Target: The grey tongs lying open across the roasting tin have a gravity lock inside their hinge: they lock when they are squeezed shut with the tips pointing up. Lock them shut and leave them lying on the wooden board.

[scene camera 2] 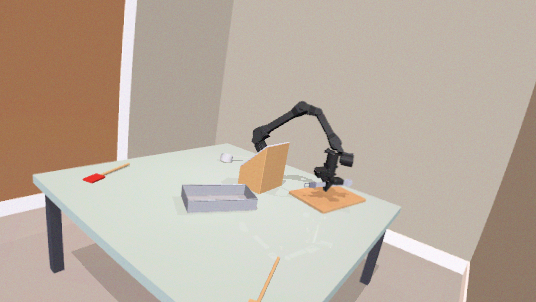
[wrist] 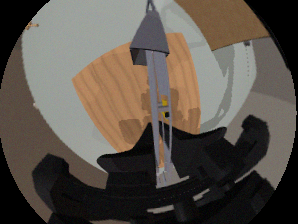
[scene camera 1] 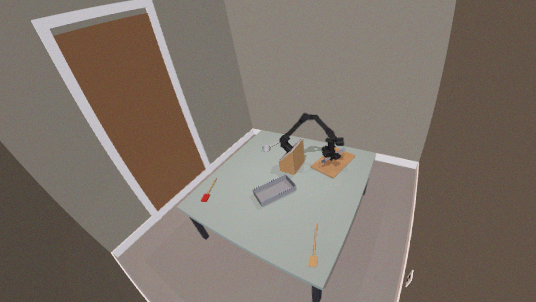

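Visible: my gripper, a wooden board.
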